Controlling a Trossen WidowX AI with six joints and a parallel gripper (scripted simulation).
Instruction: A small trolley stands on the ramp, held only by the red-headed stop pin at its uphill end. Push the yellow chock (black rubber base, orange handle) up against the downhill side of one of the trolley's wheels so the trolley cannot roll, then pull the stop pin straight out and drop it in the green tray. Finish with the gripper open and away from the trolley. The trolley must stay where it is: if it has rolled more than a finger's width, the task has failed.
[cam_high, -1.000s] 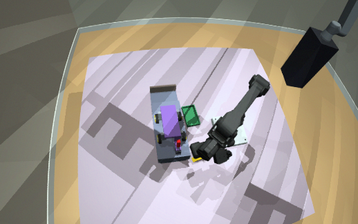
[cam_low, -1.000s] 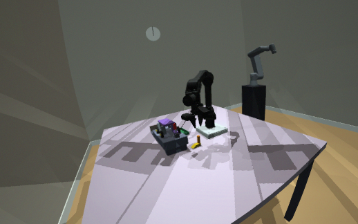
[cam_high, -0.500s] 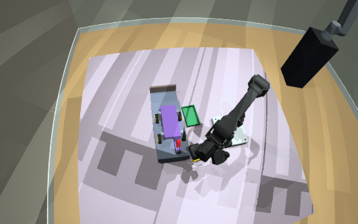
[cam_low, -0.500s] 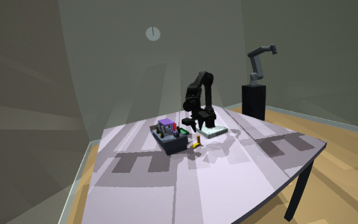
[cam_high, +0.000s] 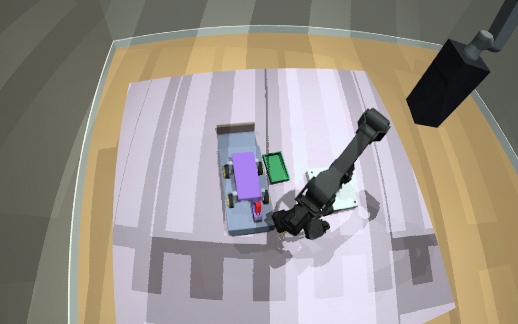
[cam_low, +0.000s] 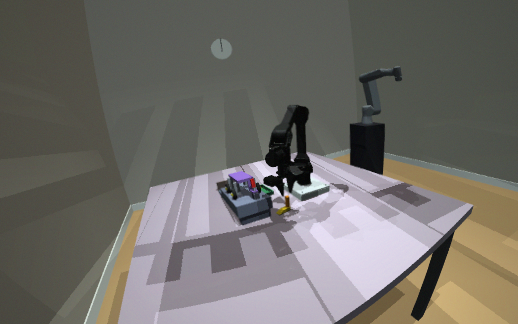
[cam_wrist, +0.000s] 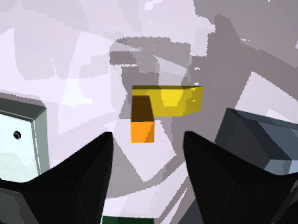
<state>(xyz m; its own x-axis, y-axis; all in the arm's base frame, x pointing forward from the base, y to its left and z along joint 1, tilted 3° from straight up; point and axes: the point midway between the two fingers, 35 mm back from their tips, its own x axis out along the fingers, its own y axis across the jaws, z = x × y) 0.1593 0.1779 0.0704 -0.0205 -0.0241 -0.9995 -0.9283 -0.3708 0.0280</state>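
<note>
The yellow chock is 20 mm ahead of my gripper tip and 60 mm below it. From my gripper tip the other things lie so: green tray (60 mm ahead, 230 mm to the right, 80 mm below); then red-headed stop pin (130 mm ahead, 10 mm to the right, 60 mm above); then purple trolley (170 mm ahead, 110 mm to the right, 40 mm above).
</note>
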